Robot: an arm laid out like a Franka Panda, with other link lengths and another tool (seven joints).
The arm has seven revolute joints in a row. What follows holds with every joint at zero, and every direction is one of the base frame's. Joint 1 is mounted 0.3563 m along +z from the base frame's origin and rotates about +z. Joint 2 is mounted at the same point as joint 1 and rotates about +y. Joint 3 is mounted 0.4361 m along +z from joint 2 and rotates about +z. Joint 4 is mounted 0.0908 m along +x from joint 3 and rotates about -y. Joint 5 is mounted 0.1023 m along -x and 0.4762 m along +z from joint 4 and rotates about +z. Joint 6 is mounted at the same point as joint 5 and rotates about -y. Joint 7 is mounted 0.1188 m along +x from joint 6 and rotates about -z. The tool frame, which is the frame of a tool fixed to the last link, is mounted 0.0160 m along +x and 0.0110 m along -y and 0.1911 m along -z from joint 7; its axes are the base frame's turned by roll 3.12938, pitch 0.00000 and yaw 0.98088 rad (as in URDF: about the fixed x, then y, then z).
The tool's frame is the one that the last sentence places.
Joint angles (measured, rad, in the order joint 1, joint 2, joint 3, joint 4, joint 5, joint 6, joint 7), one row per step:
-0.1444, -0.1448, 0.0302, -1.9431, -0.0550, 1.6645, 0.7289
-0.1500, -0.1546, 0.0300, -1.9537, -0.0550, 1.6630, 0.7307
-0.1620, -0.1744, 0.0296, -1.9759, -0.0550, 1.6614, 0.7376
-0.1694, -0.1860, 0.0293, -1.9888, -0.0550, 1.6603, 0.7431
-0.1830, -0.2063, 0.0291, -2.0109, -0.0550, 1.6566, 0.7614
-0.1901, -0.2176, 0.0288, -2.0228, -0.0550, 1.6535, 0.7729
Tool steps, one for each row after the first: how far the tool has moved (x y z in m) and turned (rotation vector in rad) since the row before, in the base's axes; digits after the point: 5 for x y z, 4 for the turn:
-0.00541, -0.00290, -0.00036, -0.0003, 0.0022, -0.0077
-0.01099, -0.00610, -0.00116, -0.0010, 0.0038, -0.0194
-0.00656, -0.00372, -0.00071, -0.0008, 0.0022, -0.0133
-0.01200, -0.00644, -0.00124, -0.0026, 0.0048, -0.0322
-0.00683, -0.00329, -0.00063, -0.0015, 0.0033, -0.0190

